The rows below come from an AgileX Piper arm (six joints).
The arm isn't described. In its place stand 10 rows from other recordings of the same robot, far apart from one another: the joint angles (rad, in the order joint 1, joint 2, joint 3, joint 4, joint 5, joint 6), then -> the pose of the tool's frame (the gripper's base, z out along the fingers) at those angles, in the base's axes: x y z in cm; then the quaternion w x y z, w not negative.
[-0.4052, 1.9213, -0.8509, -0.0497, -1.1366, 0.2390] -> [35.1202, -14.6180, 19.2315, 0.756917, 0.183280, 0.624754, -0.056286]
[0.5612, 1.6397, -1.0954, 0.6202, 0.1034, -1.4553] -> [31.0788, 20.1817, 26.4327, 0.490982, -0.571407, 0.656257, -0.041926]
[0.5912, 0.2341, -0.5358, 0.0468, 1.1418, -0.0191] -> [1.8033, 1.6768, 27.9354, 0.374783, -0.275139, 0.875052, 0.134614]
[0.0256, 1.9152, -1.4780, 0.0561, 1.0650, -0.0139] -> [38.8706, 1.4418, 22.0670, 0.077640, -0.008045, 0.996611, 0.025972]
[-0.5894, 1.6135, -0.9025, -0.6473, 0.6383, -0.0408] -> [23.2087, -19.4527, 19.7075, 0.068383, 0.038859, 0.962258, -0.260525]
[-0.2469, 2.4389, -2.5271, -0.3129, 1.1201, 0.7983] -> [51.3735, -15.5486, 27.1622, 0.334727, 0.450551, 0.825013, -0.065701]
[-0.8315, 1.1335, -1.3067, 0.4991, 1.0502, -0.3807] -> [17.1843, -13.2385, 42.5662, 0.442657, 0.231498, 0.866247, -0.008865]
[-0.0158, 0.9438, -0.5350, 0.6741, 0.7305, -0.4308] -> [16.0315, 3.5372, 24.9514, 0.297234, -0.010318, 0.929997, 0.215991]
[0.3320, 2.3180, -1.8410, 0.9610, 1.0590, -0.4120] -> [43.6842, 21.9403, 17.0010, 0.070653, -0.134113, 0.897773, 0.413552]
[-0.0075, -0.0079, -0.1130, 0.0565, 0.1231, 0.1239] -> [4.8771, 0.0265, 24.0444, 0.733635, 0.060763, 0.673618, 0.065777]
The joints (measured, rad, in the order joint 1, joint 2, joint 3, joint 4, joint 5, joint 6), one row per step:
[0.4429 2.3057 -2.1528 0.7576 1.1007 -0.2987]
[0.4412 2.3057 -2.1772 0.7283 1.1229 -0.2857]
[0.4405 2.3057 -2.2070 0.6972 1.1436 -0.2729]
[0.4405 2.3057 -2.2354 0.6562 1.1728 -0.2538]
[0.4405 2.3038 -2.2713 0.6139 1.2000 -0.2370]
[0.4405 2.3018 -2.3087 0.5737 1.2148 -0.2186]
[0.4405 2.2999 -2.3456 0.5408 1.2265 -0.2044]
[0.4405 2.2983 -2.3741 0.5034 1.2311 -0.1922]
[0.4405 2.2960 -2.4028 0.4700 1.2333 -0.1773]
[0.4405 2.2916 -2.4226 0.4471 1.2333 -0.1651]
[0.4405 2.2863 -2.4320 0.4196 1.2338 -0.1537]
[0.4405 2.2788 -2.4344 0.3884 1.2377 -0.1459]
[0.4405 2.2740 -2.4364 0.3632 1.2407 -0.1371]
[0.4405 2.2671 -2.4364 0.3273 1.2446 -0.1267]
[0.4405 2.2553 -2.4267 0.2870 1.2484 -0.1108]
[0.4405 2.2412 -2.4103 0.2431 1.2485 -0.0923]
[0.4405 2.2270 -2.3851 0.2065 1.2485 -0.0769]
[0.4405 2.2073 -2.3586 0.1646 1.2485 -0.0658]
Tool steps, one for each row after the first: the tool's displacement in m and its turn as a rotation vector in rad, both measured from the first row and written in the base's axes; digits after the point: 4 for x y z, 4 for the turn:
[0.0004 -0.0020 0.0049 -0.0209 -0.0101 0.0060]
[0.0009 -0.0038 0.0112 -0.0412 -0.0269 0.0106]
[0.0006 -0.0061 0.0164 -0.0736 -0.0362 0.0154]
[0.0005 -0.0087 0.0247 -0.1036 -0.0575 0.0175]
[0.0013 -0.0112 0.0340 -0.1266 -0.0868 0.0082]
[0.0018 -0.0134 0.0436 -0.1424 -0.1175 -0.0014]
[0.0029 -0.0159 0.0508 -0.1632 -0.1486 -0.0150]
[0.0037 -0.0182 0.0588 -0.1781 -0.1788 -0.0327]
[0.0038 -0.0202 0.0658 -0.1857 -0.2018 -0.0482]
[0.0039 -0.0225 0.0701 -0.2016 -0.2186 -0.0629]
[0.0035 -0.0253 0.0734 -0.2250 -0.2326 -0.0737]
[0.0034 -0.0276 0.0754 -0.2437 -0.2413 -0.0845]
[0.0033 -0.0308 0.0776 -0.2718 -0.2531 -0.0986]
[0.0026 -0.0347 0.0795 -0.3044 -0.2594 -0.1174]
[0.0019 -0.0391 0.0808 -0.3396 -0.2650 -0.1401]
[0.0009 -0.0430 0.0799 -0.3731 -0.2625 -0.1573]
[-0.0010 -0.0478 0.0812 -0.4102 -0.2688 -0.1731]

